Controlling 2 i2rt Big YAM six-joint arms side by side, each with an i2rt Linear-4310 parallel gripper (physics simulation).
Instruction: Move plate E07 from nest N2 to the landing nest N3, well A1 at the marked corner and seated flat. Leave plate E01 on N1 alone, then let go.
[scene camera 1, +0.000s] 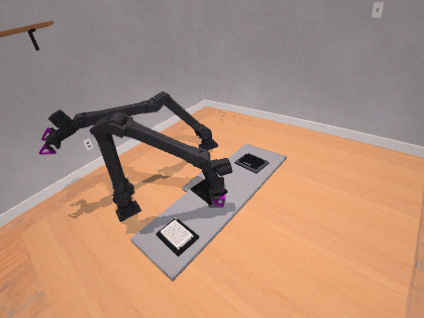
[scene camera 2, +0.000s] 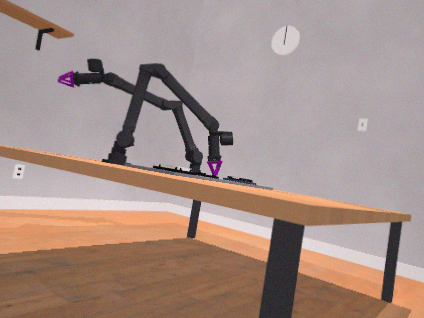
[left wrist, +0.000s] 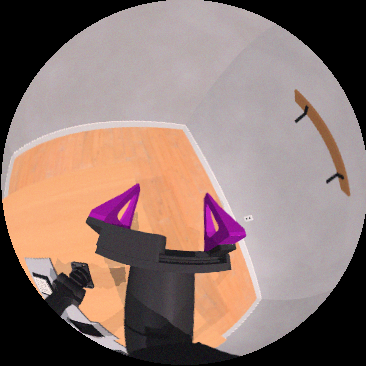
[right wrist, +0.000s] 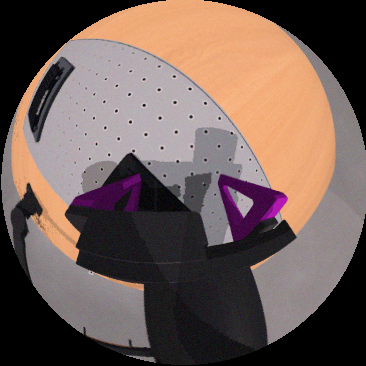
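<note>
A white plate (scene camera 1: 176, 234) (left wrist: 43, 284) sits in a black nest (scene camera 1: 169, 243) at the near end of the grey board. A second black nest (scene camera 1: 201, 191) (right wrist: 145, 175) lies mid-board, partly hidden by the right gripper; no plate can be made out in it. A dark nest (scene camera 1: 257, 170) (right wrist: 65, 75) at the far end has a black interior with a thin light strip; whether that is a plate is unclear. Labels and corner marks are unreadable. My right gripper (scene camera 1: 218, 201) (scene camera 2: 215, 172) (right wrist: 180, 177) is open, low beside the middle nest. My left gripper (scene camera 1: 47, 141) (scene camera 2: 65, 79) (left wrist: 172, 190) is open and empty, raised far left.
The perforated grey board (scene camera 1: 225, 215) (right wrist: 165, 110) lies on the wooden table (scene camera 2: 320, 210). The two arms cross above the table's left part. A wall shelf (scene camera 1: 25, 30) (left wrist: 327, 140) is at the upper left in both scene views.
</note>
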